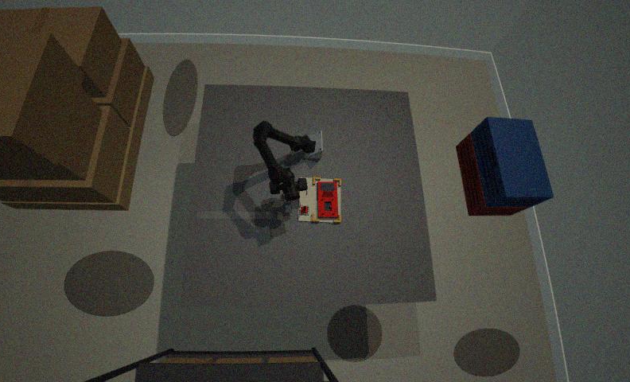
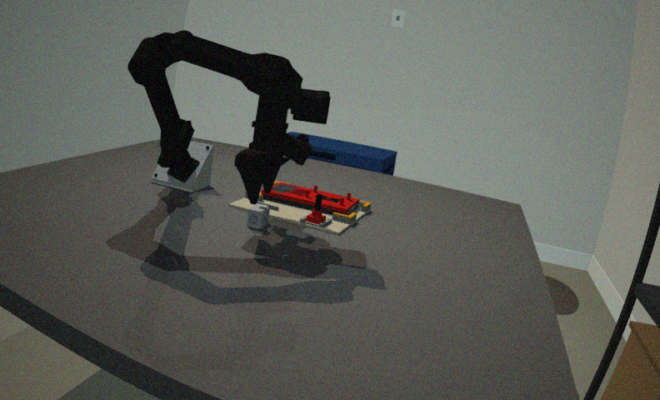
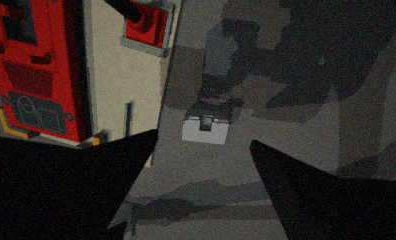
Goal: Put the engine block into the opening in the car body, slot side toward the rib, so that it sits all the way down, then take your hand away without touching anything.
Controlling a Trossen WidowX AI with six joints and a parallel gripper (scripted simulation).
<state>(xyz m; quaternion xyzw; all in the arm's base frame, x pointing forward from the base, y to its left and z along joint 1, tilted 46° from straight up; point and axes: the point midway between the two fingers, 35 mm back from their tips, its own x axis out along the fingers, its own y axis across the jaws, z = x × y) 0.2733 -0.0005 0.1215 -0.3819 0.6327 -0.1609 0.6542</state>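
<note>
My gripper tip is 30 mm above the grey engine block. From my gripper tip the other things lie so: dark post: 80 mm ahead, 100 mm to the left, 20 mm below.
</note>
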